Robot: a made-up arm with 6 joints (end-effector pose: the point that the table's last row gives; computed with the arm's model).
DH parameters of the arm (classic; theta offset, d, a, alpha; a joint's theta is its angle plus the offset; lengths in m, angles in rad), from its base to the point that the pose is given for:
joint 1: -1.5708 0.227 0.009 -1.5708
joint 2: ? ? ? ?
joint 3: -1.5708 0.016 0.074 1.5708
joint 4: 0 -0.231 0.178 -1.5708
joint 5: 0 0.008 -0.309 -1.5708
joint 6: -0.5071 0 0.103 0
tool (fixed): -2.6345 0.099 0 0
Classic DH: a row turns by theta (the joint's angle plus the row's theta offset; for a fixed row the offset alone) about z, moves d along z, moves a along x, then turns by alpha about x.
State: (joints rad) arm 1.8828 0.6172 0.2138 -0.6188 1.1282 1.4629
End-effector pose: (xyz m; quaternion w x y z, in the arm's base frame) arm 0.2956 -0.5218 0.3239 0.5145 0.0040 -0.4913 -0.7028
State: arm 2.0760 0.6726 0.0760 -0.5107 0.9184 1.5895
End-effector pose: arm 0.3933 -0.4210 0.3478 0.5740 -0.0911 -0.3931 -0.7125
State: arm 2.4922 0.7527 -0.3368 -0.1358 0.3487 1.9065
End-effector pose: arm 0.6400 -0.1389 0.4261 0.6003 -0.3359 -0.0825 -0.7211
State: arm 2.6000 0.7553 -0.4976 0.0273 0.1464 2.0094
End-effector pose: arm 0.7391 -0.0663 0.4416 0.5551 -0.3970 0.0440 -0.7296
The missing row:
joint 2: -1.5708 -0.583 0.094 1.5708
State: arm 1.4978 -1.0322 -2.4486 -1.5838 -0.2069 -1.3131
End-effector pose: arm 0.1659 -0.7092 -0.0646 0.2243 -0.3288 0.7045 -0.5875
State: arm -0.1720 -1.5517 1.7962 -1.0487 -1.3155 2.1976
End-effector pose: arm -0.0036 0.0419 0.4260 0.6213 0.0540 0.2718 0.7329
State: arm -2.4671 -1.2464 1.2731 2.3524 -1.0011 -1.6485
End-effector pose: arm 0.1349 -0.1599 0.3053 0.2212 0.9012 -0.1903 -0.3204
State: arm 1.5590 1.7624 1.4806 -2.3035 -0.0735 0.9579
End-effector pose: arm 0.2064 -0.2473 0.2526 0.6788 -0.7171 0.1285 0.0927
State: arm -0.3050 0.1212 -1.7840 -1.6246 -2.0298 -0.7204
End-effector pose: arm -1.0376 -0.0562 0.0305 0.1314 0.2161 -0.6614 0.7061
